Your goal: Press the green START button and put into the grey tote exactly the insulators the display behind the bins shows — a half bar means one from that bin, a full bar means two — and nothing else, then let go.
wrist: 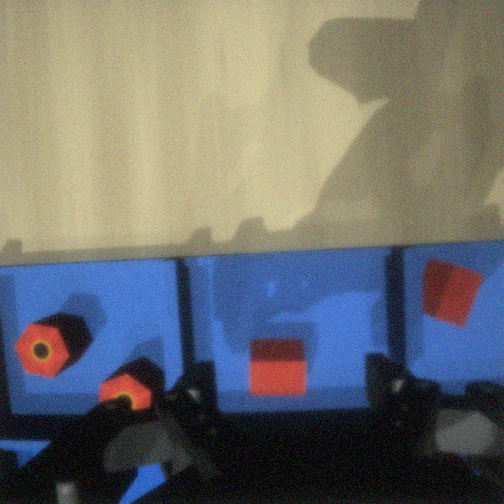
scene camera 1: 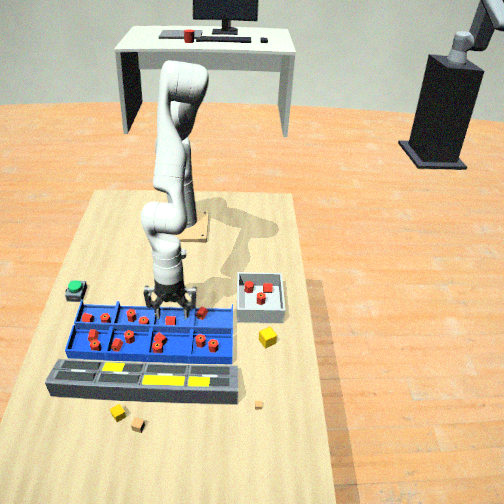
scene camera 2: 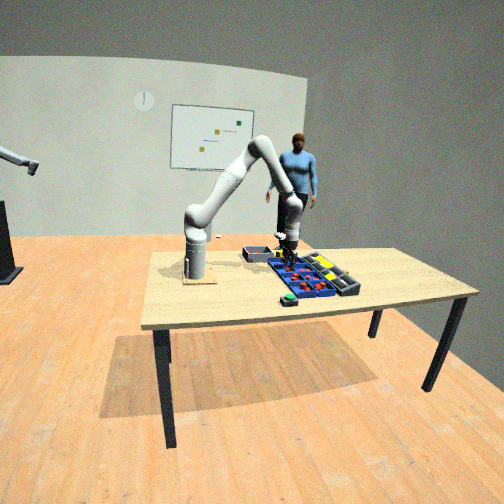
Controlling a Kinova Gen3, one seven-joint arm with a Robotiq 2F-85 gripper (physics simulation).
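Observation:
My gripper (scene camera 1: 170, 310) is open, its fingers straddling a red block insulator (scene camera 1: 170, 320) in the third compartment of the back row of the blue bins (scene camera 1: 150, 333). In the wrist view that block (wrist: 278, 367) lies between the two fingertips (wrist: 295, 387), not touched. The grey tote (scene camera 1: 261, 296) to the right holds three red insulators. The display (scene camera 1: 142, 380) shows a half yellow bar (scene camera 1: 113, 366), a full bar (scene camera 1: 163, 380) and a half bar (scene camera 1: 199, 381). The green START button (scene camera 1: 75, 287) sits left of the bins.
Yellow cubes (scene camera 1: 268, 337) (scene camera 1: 118, 412) and small tan blocks (scene camera 1: 138, 425) (scene camera 1: 258, 404) lie loose on the table. Neighbouring compartments hold hexagonal insulators (wrist: 50, 345) and another red block (wrist: 450, 292). A person (scene camera 2: 297, 185) stands behind the table.

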